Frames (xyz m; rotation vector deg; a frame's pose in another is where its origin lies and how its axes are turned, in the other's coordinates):
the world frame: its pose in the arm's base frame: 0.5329 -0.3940 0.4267 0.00 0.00 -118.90
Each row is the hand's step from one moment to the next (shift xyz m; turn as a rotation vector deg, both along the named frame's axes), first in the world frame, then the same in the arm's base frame.
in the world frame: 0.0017 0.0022 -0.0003 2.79 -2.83 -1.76
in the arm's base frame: 0.0011 -0.0026 -0.0003 -3.83 -1.07 -1.76
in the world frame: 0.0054 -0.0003 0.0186 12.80 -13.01 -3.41
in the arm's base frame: -0.0029 -0.0046 0.0186 -17.58 -4.92 -3.41
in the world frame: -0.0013 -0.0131 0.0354 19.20 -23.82 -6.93
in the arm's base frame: -0.0108 0.0075 0.0354 -30.13 -5.30 -6.93
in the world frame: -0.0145 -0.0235 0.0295 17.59 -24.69 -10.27
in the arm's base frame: -0.0136 0.0241 0.0295 -30.12 -3.47 -10.27
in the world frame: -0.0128 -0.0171 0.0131 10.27 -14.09 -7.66
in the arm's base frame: -0.0088 0.0195 0.0131 -17.30 -2.18 -7.66
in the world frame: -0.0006 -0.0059 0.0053 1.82 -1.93 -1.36
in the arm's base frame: -0.0049 0.0034 0.0053 -2.57 -0.66 -1.36
